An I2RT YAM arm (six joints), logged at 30 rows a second.
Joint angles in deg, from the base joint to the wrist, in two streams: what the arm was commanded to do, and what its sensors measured. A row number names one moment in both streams.
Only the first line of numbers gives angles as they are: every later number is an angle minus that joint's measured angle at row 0.
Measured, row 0:
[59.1 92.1 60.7 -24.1 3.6 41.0]
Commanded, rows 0 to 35:
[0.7 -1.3 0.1 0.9 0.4 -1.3]
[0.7 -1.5 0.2 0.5 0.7 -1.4]
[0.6 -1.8 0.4 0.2 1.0 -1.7]
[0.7 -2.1 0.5 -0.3 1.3 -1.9]
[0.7 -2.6 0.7 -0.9 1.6 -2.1]
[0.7 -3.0 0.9 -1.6 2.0 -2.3]
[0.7 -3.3 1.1 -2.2 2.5 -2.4]
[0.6 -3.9 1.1 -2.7 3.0 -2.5]
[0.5 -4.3 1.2 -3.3 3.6 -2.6]
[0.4 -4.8 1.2 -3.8 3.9 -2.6]
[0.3 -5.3 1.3 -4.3 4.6 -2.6]
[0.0 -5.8 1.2 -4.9 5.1 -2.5]
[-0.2 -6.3 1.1 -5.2 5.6 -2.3]
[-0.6 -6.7 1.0 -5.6 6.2 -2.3]
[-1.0 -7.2 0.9 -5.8 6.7 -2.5]
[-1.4 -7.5 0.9 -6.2 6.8 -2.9]
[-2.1 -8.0 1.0 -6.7 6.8 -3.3]
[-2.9 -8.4 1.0 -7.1 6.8 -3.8]
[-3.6 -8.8 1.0 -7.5 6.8 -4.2]
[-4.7 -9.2 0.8 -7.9 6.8 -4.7]
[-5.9 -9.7 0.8 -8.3 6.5 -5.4]
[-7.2 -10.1 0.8 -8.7 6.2 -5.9]
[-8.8 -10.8 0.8 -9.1 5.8 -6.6]
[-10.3 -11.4 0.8 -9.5 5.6 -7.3]
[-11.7 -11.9 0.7 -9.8 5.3 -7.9]
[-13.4 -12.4 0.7 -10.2 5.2 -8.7]
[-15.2 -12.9 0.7 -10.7 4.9 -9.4]
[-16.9 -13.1 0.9 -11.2 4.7 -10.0]
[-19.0 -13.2 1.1 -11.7 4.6 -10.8]
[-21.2 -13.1 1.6 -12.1 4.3 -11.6]
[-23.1 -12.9 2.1 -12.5 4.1 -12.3]
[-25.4 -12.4 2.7 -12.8 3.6 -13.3]
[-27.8 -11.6 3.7 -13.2 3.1 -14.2]
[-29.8 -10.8 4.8 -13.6 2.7 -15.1]
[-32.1 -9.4 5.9 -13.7 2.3 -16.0]
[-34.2 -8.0 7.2 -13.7 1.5 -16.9]
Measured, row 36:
[-30.4 -10.4 3.5 -11.8 3.3 -12.9]
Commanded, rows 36 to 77:
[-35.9 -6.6 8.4 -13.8 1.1 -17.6]
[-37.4 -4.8 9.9 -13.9 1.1 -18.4]
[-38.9 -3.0 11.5 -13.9 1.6 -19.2]
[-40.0 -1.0 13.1 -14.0 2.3 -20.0]
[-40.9 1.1 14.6 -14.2 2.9 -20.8]
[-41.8 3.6 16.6 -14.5 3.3 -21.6]
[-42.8 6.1 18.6 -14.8 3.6 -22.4]
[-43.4 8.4 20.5 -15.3 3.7 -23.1]
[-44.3 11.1 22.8 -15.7 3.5 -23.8]
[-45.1 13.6 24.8 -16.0 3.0 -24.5]
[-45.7 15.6 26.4 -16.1 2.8 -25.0]
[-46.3 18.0 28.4 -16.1 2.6 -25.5]
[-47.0 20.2 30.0 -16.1 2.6 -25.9]
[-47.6 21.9 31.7 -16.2 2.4 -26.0]
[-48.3 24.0 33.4 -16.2 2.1 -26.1]
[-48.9 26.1 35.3 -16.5 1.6 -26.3]
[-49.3 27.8 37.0 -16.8 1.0 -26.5]
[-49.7 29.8 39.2 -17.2 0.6 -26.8]
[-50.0 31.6 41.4 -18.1 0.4 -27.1]
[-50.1 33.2 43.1 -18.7 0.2 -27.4]
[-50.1 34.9 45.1 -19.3 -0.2 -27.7]
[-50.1 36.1 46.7 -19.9 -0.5 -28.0]
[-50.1 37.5 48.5 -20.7 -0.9 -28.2]
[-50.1 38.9 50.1 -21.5 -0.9 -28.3]
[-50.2 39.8 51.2 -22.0 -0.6 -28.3]
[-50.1 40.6 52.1 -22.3 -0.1 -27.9]
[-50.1 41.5 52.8 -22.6 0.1 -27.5]
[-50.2 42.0 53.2 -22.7 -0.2 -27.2]
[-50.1 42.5 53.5 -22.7 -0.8 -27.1]
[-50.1 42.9 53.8 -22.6 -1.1 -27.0]
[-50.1 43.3 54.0 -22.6 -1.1 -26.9]
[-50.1 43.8 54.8 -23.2 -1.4 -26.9]
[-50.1 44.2 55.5 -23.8 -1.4 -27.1]
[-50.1 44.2 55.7 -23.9 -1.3 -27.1]
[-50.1 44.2 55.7 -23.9 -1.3 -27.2]
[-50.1 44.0 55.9 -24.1 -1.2 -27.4]
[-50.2 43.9 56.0 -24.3 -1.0 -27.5]
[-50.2 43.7 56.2 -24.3 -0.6 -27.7]
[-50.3 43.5 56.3 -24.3 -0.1 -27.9]
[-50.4 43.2 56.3 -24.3 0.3 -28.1]
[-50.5 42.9 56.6 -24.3 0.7 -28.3]
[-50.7 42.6 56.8 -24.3 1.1 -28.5]
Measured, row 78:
[-50.3 43.3 54.7 -22.8 0.0 -27.6]
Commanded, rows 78 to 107:
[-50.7 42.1 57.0 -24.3 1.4 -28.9]
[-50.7 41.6 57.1 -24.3 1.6 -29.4]
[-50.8 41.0 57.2 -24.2 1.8 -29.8]
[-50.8 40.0 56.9 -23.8 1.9 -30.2]
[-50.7 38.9 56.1 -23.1 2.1 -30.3]
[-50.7 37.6 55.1 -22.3 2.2 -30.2]
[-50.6 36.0 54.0 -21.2 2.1 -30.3]
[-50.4 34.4 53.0 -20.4 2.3 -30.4]
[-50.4 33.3 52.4 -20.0 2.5 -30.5]
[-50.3 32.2 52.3 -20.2 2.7 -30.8]
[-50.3 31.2 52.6 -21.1 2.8 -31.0]
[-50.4 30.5 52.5 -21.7 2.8 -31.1]
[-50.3 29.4 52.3 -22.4 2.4 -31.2]
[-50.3 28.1 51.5 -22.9 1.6 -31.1]
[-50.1 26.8 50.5 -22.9 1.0 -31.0]
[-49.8 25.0 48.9 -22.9 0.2 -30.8]
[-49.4 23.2 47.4 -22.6 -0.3 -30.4]
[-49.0 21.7 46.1 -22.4 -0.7 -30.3]
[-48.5 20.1 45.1 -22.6 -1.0 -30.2]
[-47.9 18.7 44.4 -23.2 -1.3 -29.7]
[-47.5 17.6 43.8 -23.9 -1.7 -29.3]
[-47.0 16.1 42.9 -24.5 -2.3 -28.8]
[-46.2 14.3 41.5 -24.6 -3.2 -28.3]
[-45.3 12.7 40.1 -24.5 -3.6 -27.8]
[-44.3 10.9 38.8 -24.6 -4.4 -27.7]
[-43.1 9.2 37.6 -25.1 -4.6 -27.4]
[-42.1 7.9 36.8 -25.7 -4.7 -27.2]
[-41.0 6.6 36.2 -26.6 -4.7 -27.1]
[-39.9 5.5 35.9 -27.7 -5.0 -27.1]
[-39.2 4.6 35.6 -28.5 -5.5 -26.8]
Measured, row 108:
[-41.0 8.1 36.0 -25.6 -3.5 -27.9]
